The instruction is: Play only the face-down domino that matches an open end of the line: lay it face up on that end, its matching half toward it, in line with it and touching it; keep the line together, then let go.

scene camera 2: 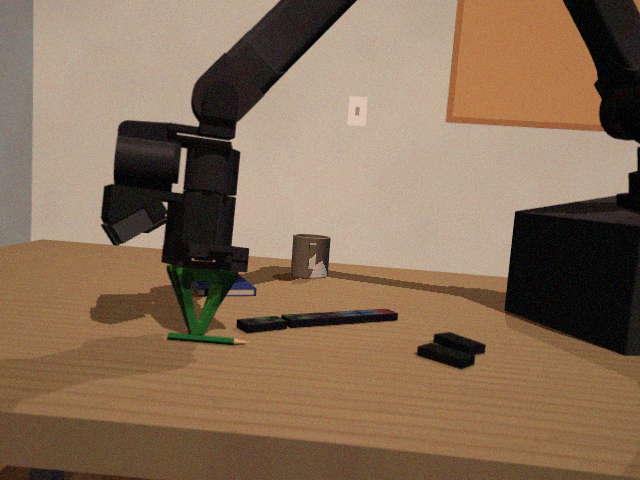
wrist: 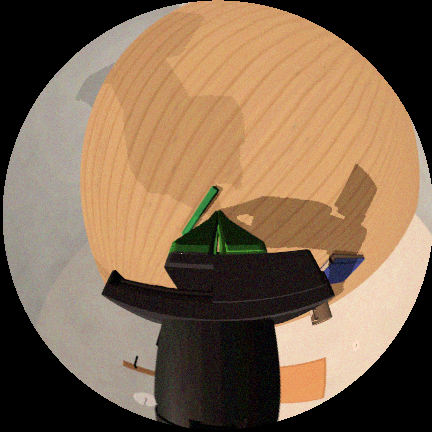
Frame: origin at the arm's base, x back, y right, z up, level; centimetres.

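Seen in the pictures: gripper, fingertip midpoint: (scene camera 2: 196,335) (wrist: 217,215).
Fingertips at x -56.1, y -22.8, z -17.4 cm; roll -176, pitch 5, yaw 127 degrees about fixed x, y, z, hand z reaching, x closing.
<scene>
Pixels of each thing's top centre, then the offset from my fingertips to it. "spot": a spot on its surface instead.
- line, surface spot: (scene camera 2: 340,318) spot: dx +14.8, dy +11.3, dz +0.6 cm
- separate face-up domino, top centre: (scene camera 2: 262,320) dx +6.0, dy +5.9, dz +0.8 cm
- green pencil, top centre: (wrist: 192,221) (scene camera 2: 209,336) dx +2.1, dy -1.8, dz +0.5 cm
- blue book, top centre: (scene camera 2: 219,279) (wrist: 340,272) dx -5.7, dy +27.2, dz +1.0 cm
- mug, top centre: (scene camera 2: 312,236) (wrist: 320,321) dx +6.3, dy +44.6, dz +7.3 cm
My gripper (scene camera 2: 196,332) (wrist: 217,215) is shut and empty, its green fingertips low over the table, left of the domino line. The line (scene camera 2: 340,318) lies face up in scene camera 2, with coloured pips faintly visible. A separate face-up domino (scene camera 2: 262,323) lies at its left end, roughly in line, with a narrow gap visible between them. Two dark dominoes, one behind (scene camera 2: 459,343) and one in front (scene camera 2: 445,354), lie close together at the right; their pips do not show. The dominoes do not show in the wrist view.
A green pencil (scene camera 2: 201,338) (wrist: 201,209) lies right by the fingertips, on the near side in scene camera 2. A blue book (scene camera 2: 242,286) (wrist: 344,269) lies behind the gripper. A mug (scene camera 2: 310,256) (wrist: 321,315) stands farther back. A black block (scene camera 2: 568,273) stands at the right.
</scene>
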